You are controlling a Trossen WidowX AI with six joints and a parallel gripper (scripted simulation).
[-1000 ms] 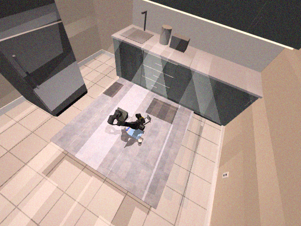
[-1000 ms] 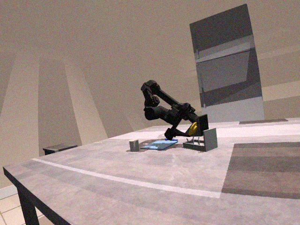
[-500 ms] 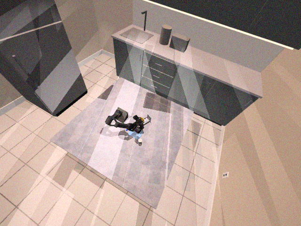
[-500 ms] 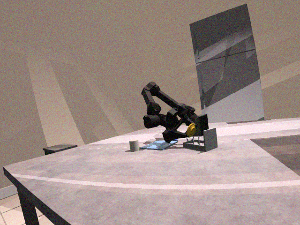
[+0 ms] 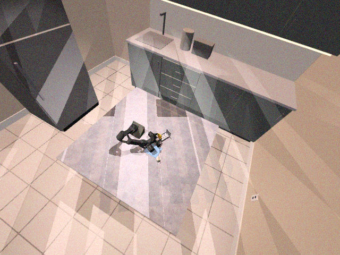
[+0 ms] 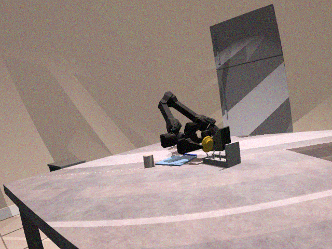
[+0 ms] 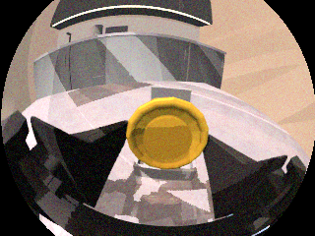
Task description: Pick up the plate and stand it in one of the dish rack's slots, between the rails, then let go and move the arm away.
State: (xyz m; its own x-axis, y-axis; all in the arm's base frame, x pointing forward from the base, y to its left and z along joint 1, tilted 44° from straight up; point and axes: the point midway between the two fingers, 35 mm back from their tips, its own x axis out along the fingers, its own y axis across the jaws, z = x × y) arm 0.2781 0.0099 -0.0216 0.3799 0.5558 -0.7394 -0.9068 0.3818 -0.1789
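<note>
My gripper tip is 50 mm to the right of the dish rack, 40 mm above it and 30 mm short of it. Round my gripper tip: blue spoon: 160 mm to the right, 100 mm behind, 60 mm below; yellow plate: 10 mm to the right; light blue mat: 160 mm to the right, 70 mm below, 10 mm ahead.
</note>
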